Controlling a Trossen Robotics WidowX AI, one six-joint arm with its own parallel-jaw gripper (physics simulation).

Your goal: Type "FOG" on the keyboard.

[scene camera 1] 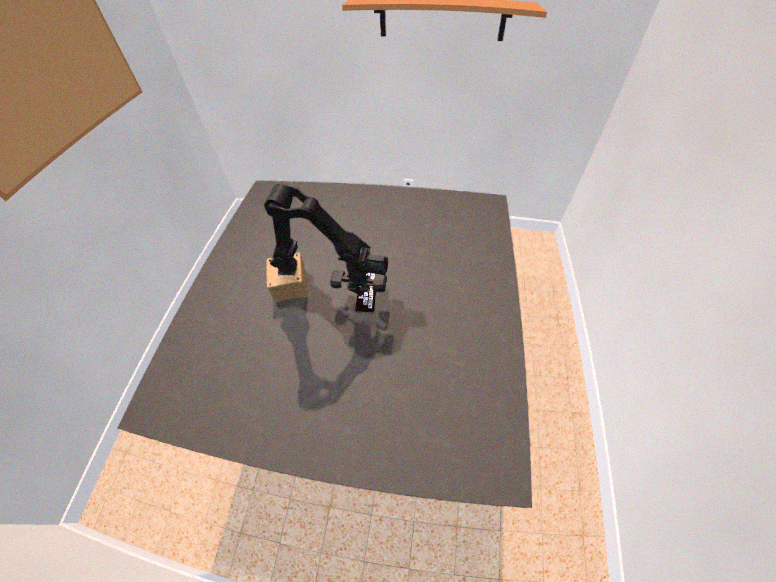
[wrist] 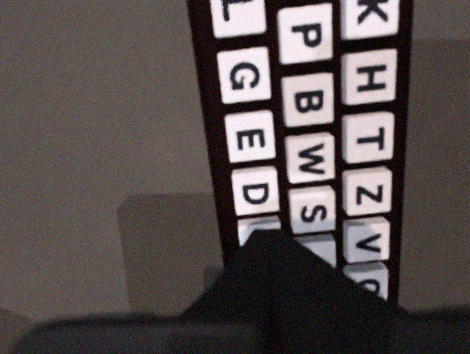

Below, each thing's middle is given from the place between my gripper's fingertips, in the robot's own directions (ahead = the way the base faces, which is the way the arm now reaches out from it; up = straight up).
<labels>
My hand is 20 mm to the right of the D key [wrist: 255, 189] and 10 mm above it. The rest, counted from my hand: J key [wrist: 324, 245] 20 mm ahead, 10 mm to the right, 10 mm below; V key [wrist: 367, 239] 30 mm ahead, 10 mm to the right, 10 mm below; E key [wrist: 250, 135] 30 mm to the left, 10 mm below.
</labels>
